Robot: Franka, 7 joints.
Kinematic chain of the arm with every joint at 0, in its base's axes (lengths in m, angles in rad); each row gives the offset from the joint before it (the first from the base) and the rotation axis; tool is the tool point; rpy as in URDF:
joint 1: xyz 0 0 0.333 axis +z
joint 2: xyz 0 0 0 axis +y
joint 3: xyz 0 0 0.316 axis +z
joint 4: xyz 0.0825 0 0 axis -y
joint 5: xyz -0.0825 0 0.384 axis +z
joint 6: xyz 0 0 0 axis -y
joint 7: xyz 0.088 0 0 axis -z
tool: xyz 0 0 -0.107 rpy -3.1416 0 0
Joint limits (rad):
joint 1: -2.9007..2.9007
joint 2: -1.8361..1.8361
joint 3: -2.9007..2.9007
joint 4: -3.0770..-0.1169
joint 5: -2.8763..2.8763
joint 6: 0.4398..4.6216
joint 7: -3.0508..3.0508
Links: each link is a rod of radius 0.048 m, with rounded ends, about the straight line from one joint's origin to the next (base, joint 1, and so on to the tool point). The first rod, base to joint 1, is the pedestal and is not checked.
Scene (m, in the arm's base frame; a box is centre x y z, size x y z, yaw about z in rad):
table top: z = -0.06
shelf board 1: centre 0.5 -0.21 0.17 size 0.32 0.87 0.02 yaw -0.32
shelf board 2: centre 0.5 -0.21 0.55 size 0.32 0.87 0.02 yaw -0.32
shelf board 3: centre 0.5 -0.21 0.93 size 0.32 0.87 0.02 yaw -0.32
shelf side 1: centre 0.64 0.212 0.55 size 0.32 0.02 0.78 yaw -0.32
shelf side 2: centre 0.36 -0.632 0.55 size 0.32 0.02 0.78 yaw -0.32
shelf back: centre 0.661 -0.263 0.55 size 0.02 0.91 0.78 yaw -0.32
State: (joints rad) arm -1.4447 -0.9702 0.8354 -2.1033 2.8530 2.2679 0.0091
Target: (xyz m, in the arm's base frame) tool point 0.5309 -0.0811 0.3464
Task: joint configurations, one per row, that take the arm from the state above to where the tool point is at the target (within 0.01 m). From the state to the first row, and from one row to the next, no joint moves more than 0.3 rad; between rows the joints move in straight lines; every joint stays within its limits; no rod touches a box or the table.
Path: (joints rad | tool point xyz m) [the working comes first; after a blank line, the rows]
Joints at the target: -1.7927 -1.0361 1.5695 -2.3228 2.8182 2.2615 0.0091
Straight joint move there: touches shelf board 2.

1: -1.3244 -1.2072 0.6978 -2.2764 2.8535 2.3466 0.0091 | 0.3652 -0.0102 0.7371
2: -1.2041 -1.4441 0.5602 -2.4496 2.8539 2.4253 0.0091 | 0.2697 0.0151 0.7337
3: -1.0884 -1.4265 0.7955 -2.5640 2.8548 2.6627 0.0091 | 0.3163 0.0182 0.6114
4: -0.9727 -1.4088 1.0309 -2.6783 2.8556 2.9001 0.0091 | 0.3164 0.0265 0.4953
5: -0.8570 -1.3912 1.2663 -2.7927 2.8564 3.1375 0.0091 | 0.2797 0.0287 0.4035
6: -0.7413 -1.3736 1.5016 -2.9071 2.8572 3.3749 0.0091 | 0.2226 0.0211 0.3464
7: -1.0042 -1.2892 1.5186 -2.7611 2.8475 3.0966 0.0091 | 0.3047 0.0192 0.3300
8: -1.2670 -1.2049 1.5356 -2.6150 2.8377 2.8182 0.0091 | 0.3871 0.0032 0.3196
9: -1.5299 -1.1205 1.5526 -2.4689 2.8280 2.5399 0.0091 | 0.4648 -0.0295 0.3230
10: -1.7927 -1.0361 1.5695 -2.3228 2.8182 2.2615 0.0091 | 0.5309 -0.0811 0.3464

